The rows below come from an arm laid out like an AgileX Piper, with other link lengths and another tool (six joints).
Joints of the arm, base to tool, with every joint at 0 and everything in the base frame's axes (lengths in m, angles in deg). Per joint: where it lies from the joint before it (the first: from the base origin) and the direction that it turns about. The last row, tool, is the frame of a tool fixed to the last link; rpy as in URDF.
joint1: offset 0 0 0.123 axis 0 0 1
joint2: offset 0 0 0 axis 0 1 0
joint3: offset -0.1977 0 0.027 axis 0 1 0
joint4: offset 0.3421 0 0.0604 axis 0.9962 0 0.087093
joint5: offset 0 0 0 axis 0 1 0
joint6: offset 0.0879 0 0.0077 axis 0.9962 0 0.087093
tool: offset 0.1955 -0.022 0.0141 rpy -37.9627 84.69 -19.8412
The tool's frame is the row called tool.
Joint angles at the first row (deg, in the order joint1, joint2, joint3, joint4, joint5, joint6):
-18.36, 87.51, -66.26, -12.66, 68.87, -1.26
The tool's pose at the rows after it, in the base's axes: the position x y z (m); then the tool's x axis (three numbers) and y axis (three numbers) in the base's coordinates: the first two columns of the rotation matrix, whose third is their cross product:
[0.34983 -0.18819 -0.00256 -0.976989 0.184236 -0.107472 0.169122 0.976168 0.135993]
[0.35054 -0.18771 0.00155 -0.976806 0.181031 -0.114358 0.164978 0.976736 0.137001]
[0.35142 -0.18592 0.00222 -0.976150 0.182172 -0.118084 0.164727 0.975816 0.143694]
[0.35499 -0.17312 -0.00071 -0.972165 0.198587 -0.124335 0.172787 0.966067 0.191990]
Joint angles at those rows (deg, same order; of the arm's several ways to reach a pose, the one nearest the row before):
-18.36, 85.70, -67.37, -10.07, 69.46, -2.38
-18.36, 85.10, -67.42, -9.90, 69.68, -2.64
-18.36, 84.93, -67.42, -9.47, 69.68, -2.72
-18.36, 84.93, -67.42, -6.56, 69.68, -2.71

